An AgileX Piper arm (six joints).
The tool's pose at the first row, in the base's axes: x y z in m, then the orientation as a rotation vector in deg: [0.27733 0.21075 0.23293 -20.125 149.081 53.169]
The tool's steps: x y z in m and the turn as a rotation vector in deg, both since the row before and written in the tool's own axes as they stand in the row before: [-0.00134 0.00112 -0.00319 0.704 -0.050 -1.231]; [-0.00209 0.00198 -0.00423 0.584 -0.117 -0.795]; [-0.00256 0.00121 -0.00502 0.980 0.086 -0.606]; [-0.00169 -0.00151 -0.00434 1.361 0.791 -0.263]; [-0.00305 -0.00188 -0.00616 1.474 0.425 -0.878]
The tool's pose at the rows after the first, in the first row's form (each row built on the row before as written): [0.27738 0.20968 0.23641 -21.470 148.788 51.816]; [0.27748 0.20875 0.24144 -22.252 148.558 50.767]; [0.27803 0.20686 0.24686 -22.791 148.717 49.261]; [0.27897 0.20326 0.25004 -23.160 149.770 47.366]; [0.28081 0.19859 0.25510 -24.090 150.243 45.105]
